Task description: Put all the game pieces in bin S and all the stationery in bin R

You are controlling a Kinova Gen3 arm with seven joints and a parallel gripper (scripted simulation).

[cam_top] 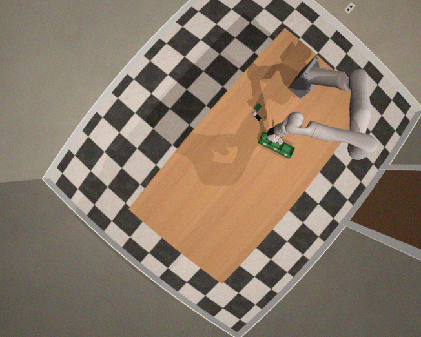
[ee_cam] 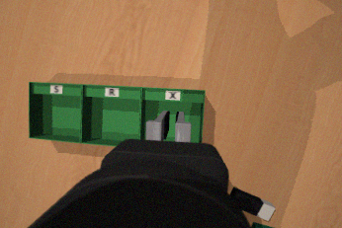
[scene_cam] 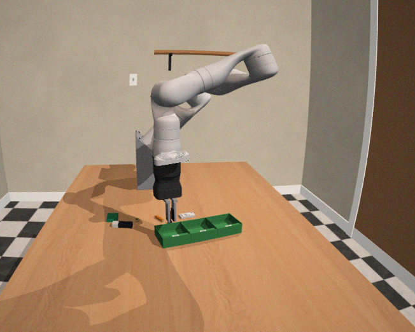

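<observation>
The green three-compartment tray is 10 mm behind my hand, 90 mm to the left of it and 70 mm below it. From my hand the other things lie so: dark piece 100 mm behind, 10 mm to the left, 80 mm below; orange stick 140 mm behind, 10 mm to the right, 80 mm below; olive ring 140 mm behind, 90 mm to the right, 80 mm below.
</observation>
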